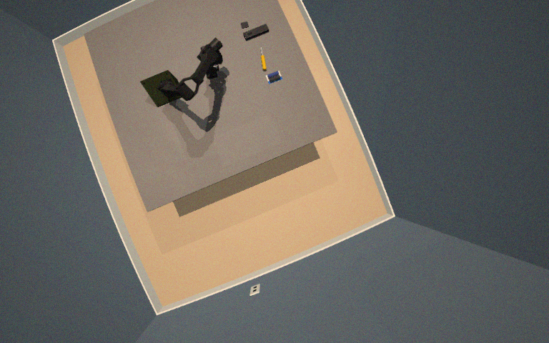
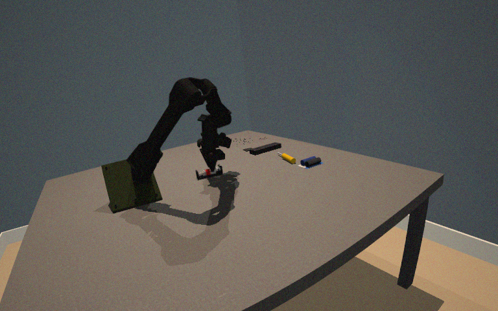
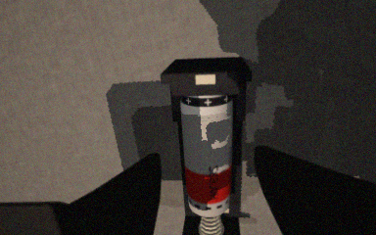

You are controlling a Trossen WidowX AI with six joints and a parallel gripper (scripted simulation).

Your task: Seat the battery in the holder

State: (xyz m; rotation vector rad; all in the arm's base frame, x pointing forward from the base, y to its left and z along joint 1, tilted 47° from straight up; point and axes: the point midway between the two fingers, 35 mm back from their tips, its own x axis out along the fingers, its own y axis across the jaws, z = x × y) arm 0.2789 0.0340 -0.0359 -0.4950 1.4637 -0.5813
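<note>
Right now the battery is 1 cm below my gripper tip. Round my gripper tip: yellow-handled tool: 33 cm ahead, 2 cm to the right, 1 cm below; then long black bar: 33 cm ahead, 16 cm to the left, 1 cm below.
</note>
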